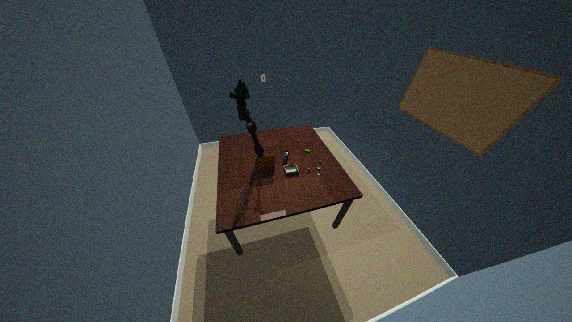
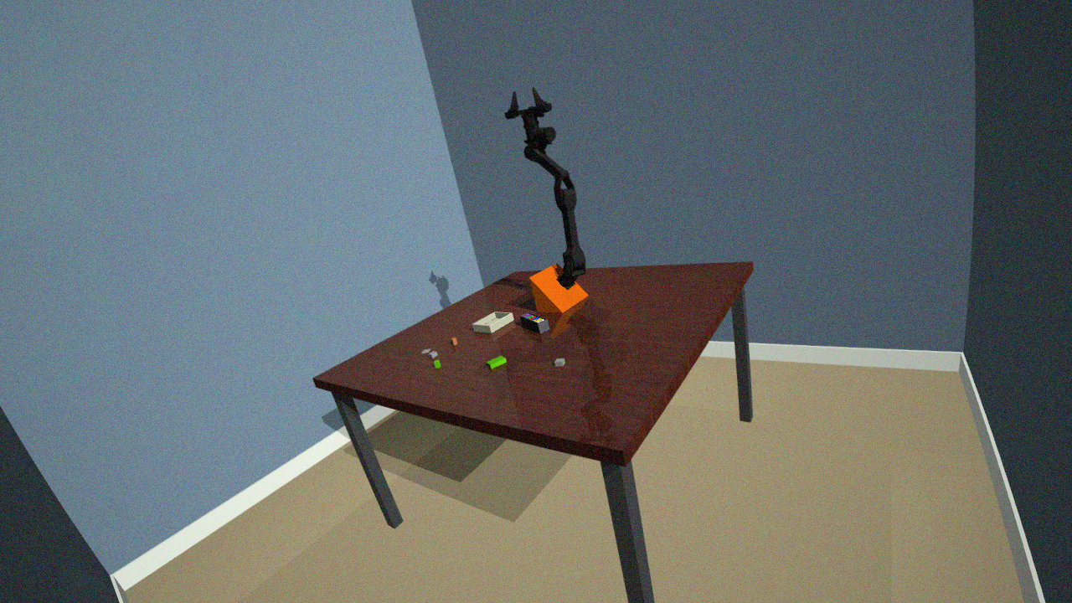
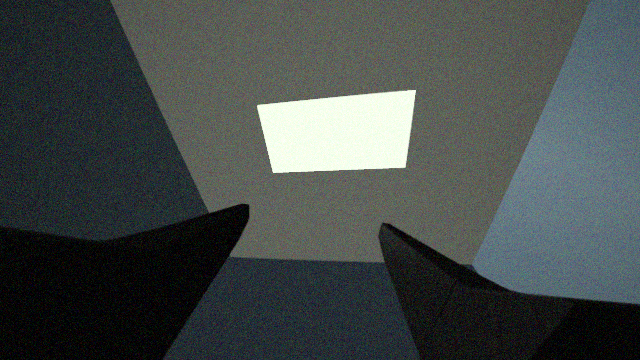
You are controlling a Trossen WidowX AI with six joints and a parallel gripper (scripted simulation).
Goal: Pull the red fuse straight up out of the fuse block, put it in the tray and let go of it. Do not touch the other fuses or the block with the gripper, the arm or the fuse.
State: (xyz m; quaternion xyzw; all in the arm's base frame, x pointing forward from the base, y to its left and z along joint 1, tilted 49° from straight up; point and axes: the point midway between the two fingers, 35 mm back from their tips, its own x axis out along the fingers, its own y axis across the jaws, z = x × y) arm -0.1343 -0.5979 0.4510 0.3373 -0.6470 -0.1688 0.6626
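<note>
Now: the red fuse 360 mm ahead of my gripper tip, 70 mm to the left of it and 840 mm below it. From my gripper tip the other things lie so: pale tray (360 mm ahead, 130 mm to the right, 860 mm below).
</note>
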